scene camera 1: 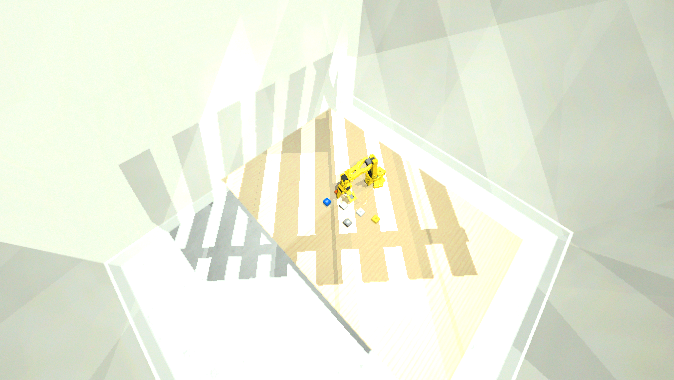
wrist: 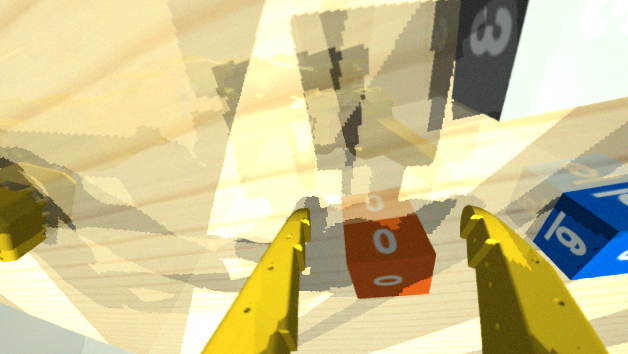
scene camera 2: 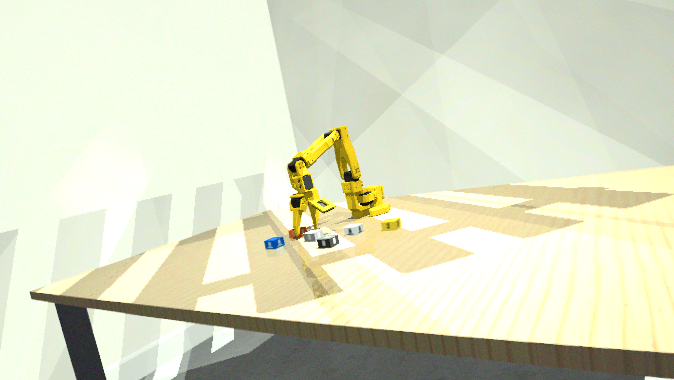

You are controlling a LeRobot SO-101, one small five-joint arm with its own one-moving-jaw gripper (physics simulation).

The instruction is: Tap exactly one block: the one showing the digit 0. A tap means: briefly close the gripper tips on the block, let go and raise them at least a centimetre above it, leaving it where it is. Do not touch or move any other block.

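Observation:
The orange-red block [wrist: 389, 250] with the digit 0 stands on the table, between the jaws of my gripper [wrist: 386, 220] in the wrist view. Both jaws show with a wide gap; each stands apart from the block's sides. In scene camera 2 my gripper [scene camera 2: 306, 232] is low at the orange-red block [scene camera 2: 292, 234], which is partly hidden behind a jaw. In scene camera 1 the arm hides most of that block. A blue block [wrist: 575, 235] [scene camera 2: 274, 243] [scene camera 1: 327, 202] with an underlined digit lies beside the right jaw in the wrist view.
A grey block [wrist: 482, 55] [scene camera 2: 313, 235] [scene camera 1: 343, 205] showing 3 is close by. A black-sided block [scene camera 2: 328, 242] [scene camera 1: 347, 222], a white block [scene camera 2: 353, 229] [scene camera 1: 360, 212] and a yellow block [scene camera 2: 391, 224] [scene camera 1: 375, 219] stand farther along the wooden table [scene camera 2: 450, 310].

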